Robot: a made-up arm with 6 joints.
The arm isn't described. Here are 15 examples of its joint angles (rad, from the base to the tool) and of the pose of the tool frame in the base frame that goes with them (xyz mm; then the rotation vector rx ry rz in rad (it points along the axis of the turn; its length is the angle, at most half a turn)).
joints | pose
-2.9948 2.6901 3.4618 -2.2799 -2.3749 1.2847 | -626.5 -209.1 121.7 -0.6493 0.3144 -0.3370
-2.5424 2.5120 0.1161 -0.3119 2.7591 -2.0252 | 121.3 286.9 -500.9 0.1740 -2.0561 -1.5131
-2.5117 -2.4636 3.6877 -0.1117 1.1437 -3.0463 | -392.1 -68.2 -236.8 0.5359 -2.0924 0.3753
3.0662 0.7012 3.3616 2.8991 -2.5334 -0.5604 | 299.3 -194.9 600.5 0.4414 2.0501 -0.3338
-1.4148 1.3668 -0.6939 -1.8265 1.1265 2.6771 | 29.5 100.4 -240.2 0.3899 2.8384 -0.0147
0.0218 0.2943 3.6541 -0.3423 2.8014 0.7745 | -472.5 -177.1 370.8 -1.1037 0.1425 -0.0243
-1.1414 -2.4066 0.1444 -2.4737 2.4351 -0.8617 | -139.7 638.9 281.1 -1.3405 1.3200 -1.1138
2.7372 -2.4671 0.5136 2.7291 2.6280 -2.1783 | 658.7 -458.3 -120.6 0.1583 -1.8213 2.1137
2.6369 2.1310 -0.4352 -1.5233 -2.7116 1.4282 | 262.4 -135.3 -223.1 -0.0276 -2.6031 -0.1052
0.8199 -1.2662 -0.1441 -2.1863 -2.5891 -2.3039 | -33.1 114.3 672.1 -0.4415 2.4106 0.5447
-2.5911 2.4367 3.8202 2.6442 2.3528 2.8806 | -123.1 -258.1 443.3 1.1912 0.2311 -1.9714
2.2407 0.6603 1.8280 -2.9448 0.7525 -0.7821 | -422.5 253.9 895.4 -1.0370 -2.1670 0.4987
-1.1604 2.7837 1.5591 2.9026 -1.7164 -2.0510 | 297.7 -253.1 -719.8 -1.1475 0.3448 -1.5129
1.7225 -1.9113 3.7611 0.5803 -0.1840 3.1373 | 114.4 231.3 -243.0 1.3048 1.7451 -0.0762
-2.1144 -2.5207 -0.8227 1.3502 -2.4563 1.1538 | 193.4 394.9 393.9 1.1732 1.1370 -2.4018
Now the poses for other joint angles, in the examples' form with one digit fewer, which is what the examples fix.
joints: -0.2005 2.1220 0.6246 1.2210 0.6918 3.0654
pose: 470 -157 -617 2.263 1.169 -1.013
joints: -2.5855 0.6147 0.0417 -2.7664 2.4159 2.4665
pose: -456 -477 25 -2.056 -0.800 0.581
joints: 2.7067 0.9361 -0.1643 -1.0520 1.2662 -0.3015
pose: -318 245 -265 0.474 0.643 1.629
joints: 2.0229 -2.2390 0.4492 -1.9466 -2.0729 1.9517
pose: 250 -663 311 -0.183 2.613 0.192
